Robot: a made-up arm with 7 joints.
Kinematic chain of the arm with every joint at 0, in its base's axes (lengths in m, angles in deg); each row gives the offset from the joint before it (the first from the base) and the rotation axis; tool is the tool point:
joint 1: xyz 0 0 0 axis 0 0.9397 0.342
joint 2: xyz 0 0 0 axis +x
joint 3: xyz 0 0 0 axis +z
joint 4: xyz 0.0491 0 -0.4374 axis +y
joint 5: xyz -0.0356 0 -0.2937 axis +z
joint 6: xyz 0 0 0 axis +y
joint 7: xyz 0 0 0 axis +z
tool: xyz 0 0 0
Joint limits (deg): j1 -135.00..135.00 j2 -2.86..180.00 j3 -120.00..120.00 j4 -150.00..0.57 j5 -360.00..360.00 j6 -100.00..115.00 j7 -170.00..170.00
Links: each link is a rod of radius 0.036 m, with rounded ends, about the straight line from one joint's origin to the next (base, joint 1, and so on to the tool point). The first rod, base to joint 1, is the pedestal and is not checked.
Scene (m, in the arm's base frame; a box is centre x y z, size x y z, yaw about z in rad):
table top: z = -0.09
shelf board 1: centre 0.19 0.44 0 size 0.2 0.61 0.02 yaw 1.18
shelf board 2: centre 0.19 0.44 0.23 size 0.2 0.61 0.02 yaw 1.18
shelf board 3: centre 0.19 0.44 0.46 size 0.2 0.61 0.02 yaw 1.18
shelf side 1: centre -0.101 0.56 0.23 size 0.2 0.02 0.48 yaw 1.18
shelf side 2: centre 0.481 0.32 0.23 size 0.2 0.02 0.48 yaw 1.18
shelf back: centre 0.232 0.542 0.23 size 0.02 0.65 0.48 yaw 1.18
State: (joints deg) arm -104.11 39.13 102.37 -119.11 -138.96 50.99 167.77
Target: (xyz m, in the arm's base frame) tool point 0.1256 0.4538 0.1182
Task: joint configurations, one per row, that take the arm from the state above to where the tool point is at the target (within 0.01 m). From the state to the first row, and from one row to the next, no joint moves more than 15 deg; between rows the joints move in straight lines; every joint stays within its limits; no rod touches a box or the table.
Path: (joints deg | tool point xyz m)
1: -101.72 53.62 101.92 -113.39 -138.96 50.99 167.77 | 0.1256 0.4538 0.1182

